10 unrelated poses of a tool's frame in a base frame.
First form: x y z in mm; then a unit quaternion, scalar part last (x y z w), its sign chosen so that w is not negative.
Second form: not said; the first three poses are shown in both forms.
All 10 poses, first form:
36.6 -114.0 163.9 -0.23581 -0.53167 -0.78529 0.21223
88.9 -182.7 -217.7 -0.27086 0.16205 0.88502 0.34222
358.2 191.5 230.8 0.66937 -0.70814 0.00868 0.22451
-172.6 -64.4 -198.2 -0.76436 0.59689 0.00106 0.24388
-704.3 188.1 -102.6 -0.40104 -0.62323 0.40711 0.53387
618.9 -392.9 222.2 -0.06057 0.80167 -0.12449 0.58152
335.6 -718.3 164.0 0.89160 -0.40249 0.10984 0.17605
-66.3 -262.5 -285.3 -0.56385 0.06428 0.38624 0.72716
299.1 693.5 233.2 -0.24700 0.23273 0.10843 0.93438
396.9 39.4 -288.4 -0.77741 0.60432 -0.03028 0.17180
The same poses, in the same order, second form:
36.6 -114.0 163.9 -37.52 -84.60 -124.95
88.9 -182.7 -217.7 -40.35 24.14 131.84
358.2 191.5 230.8 105.82 -111.95 1.37
-172.6 -64.4 -198.2 -119.62 93.41 0.17
-704.3 188.1 -102.6 -54.76 -85.10 55.59
618.9 -392.9 222.2 -8.11 107.30 -16.66
335.6 -718.3 164.0 144.67 -65.31 17.82
-66.3 -262.5 -285.3 -71.22 8.12 48.78
299.1 693.5 233.2 -28.94 27.27 12.70
396.9 39.4 -288.4 -126.43 98.28 -4.92

